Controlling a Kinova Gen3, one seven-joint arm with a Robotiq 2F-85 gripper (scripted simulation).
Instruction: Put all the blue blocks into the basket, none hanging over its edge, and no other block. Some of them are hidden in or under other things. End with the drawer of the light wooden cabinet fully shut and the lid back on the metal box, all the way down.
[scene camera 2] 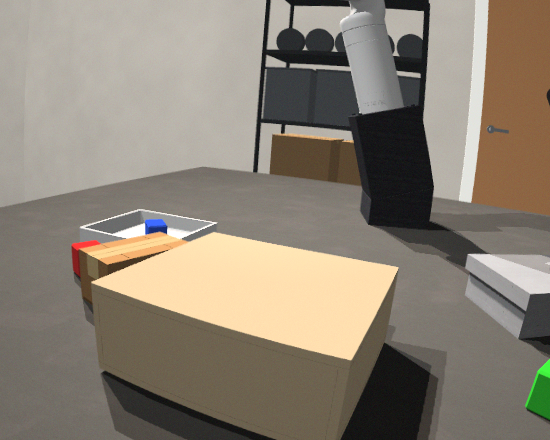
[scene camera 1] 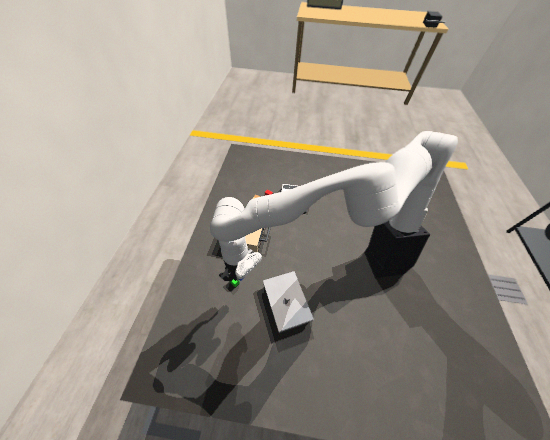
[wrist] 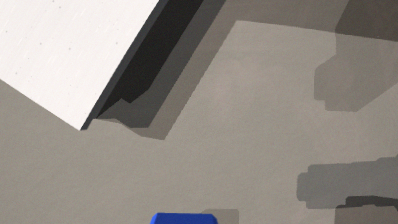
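Observation:
There is a light wooden cabinet (scene camera 2: 251, 333) here, though in the wrist view the cabinet is out of frame. I also see a brown box (scene camera 2: 98, 261); in the wrist view the box is out of frame. And a white basket (scene camera 2: 132, 224) is visible to me too.

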